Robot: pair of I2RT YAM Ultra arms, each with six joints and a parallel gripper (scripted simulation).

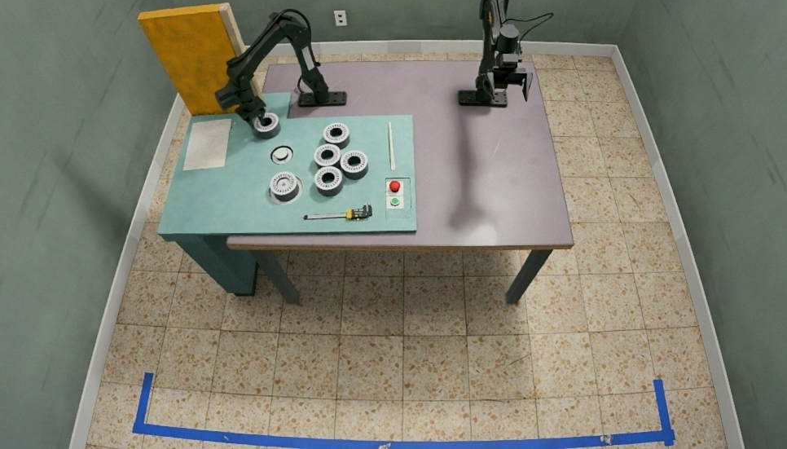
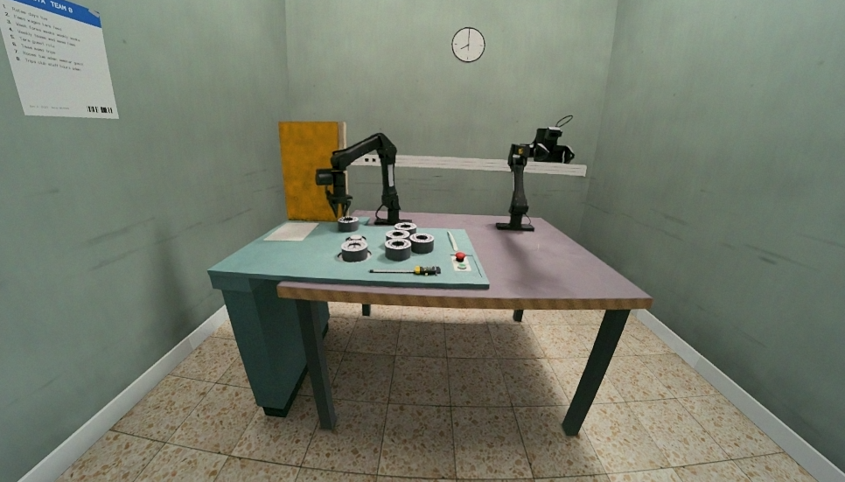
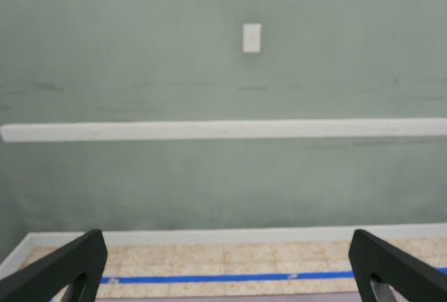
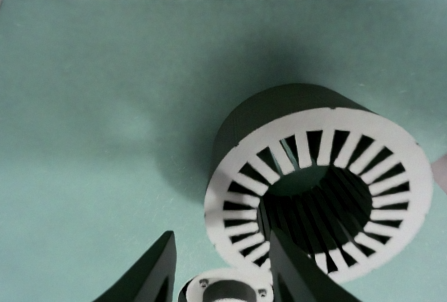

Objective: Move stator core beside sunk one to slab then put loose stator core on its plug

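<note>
The teal slab lies 13 cm ahead of my right hand, 10 cm to the left of it and 8 cm below it. From my right hand the other things lie so: orange panel 14 cm behind, 16 cm to the right, 18 cm above; then pale sheet 4 cm ahead, 22 cm to the right, 7 cm below; then plug 10 cm ahead, 10 cm to the left, 8 cm below.
</note>
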